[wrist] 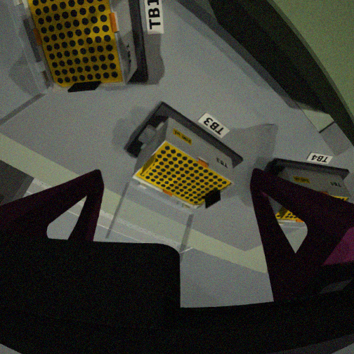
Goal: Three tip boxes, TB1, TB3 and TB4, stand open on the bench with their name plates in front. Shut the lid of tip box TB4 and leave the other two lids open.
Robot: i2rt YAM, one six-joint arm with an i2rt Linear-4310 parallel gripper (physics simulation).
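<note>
Tip box TB4 [314, 182] is at the right, partly behind my right finger, with its name plate [320, 158] beside it. Its yellow rack partly shows; its lid cannot be made out. Tip box TB3 [192, 175] is in the middle, its yellow rack uncovered and its clear lid [150, 216] folded out below it, with its name plate [214, 125] above. Tip box TB1 [80, 42] is at the upper left, rack uncovered, beside its name plate [155, 16]; its clear lid lies out to the left. My gripper [176, 177] is open and empty, with its fingertips seen on either side of TB3.
A large green object [320, 45] with a dark side fills the upper right corner, beyond the name plates. A pale strip [225, 251] crosses below TB3 and runs towards the left edge. Dark bases stand under the boxes.
</note>
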